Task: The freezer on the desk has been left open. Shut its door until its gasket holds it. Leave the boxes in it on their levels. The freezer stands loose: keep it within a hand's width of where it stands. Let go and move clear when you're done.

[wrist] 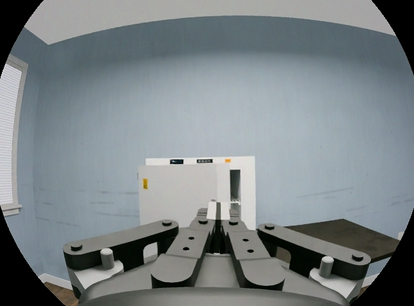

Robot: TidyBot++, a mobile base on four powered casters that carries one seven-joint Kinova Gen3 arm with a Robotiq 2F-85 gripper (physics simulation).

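The white freezer (248, 187) stands on the desk (345, 235), ahead of the gripper in the wrist view. Its door (175, 187), with a yellow label at the upper left, is hinged on the left and stands partly open. A dark gap shows between the door's right edge and the right side of the body, with part of a white shelf level in it. The boxes cannot be made out. My gripper (217, 214) is shut and empty. Its fingertips appear in front of the lower right part of the door; whether they touch it is unclear.
The dark desk top extends to the right of the freezer. A blue wall (300, 115) rises behind it. A window with blinds (9, 135) is at the far left. A bit of wooden floor (55, 292) shows at the lower left.
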